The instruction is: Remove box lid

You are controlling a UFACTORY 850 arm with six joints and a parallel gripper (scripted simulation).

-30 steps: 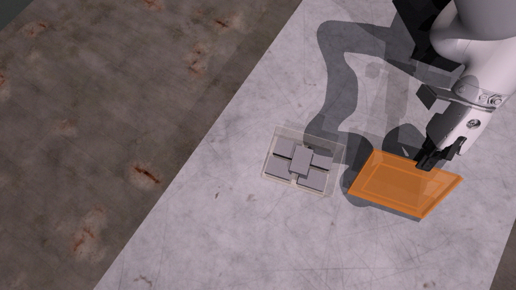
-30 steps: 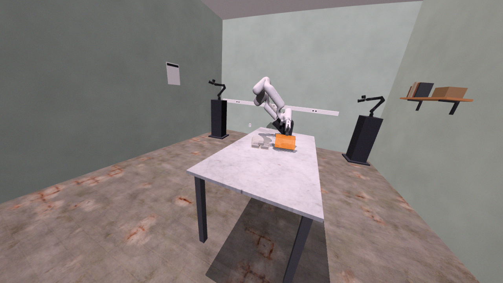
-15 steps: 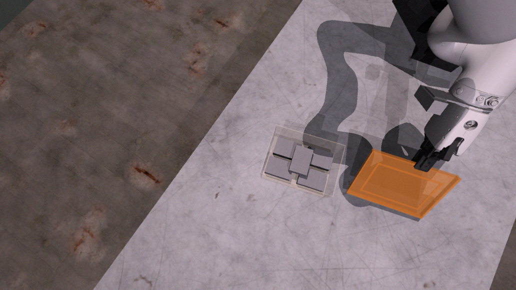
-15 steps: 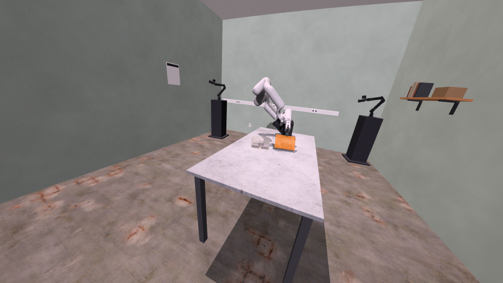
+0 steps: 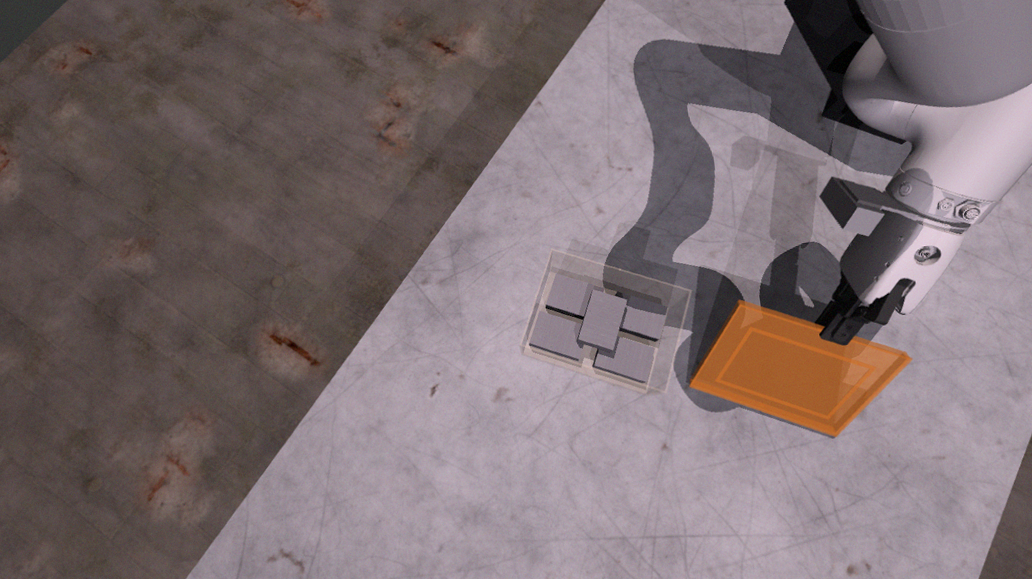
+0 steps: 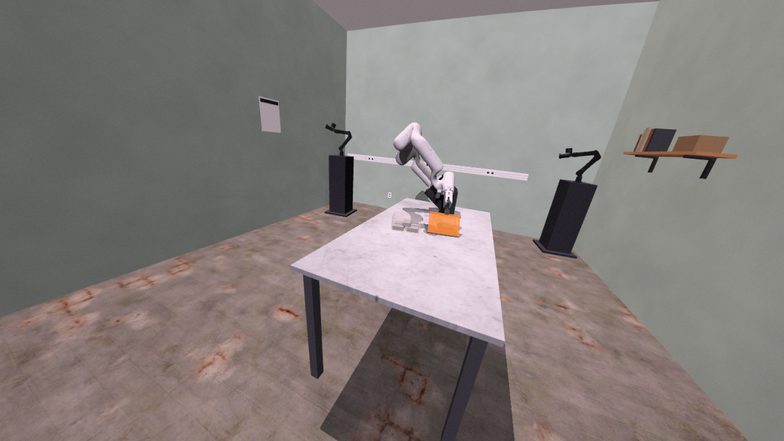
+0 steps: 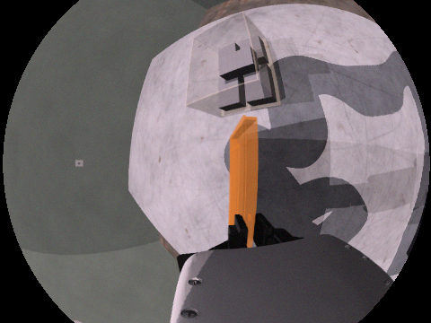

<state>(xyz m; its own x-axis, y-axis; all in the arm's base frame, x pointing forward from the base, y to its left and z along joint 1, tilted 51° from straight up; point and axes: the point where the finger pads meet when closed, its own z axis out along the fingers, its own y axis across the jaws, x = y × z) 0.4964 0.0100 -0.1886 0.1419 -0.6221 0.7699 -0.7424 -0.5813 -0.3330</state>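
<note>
Right now the orange lid is 6 cm ahead of my hand and 7 cm below it. From my hand the other things lie so: box (11 cm ahead, 25 cm to the right, 8 cm below).
</note>
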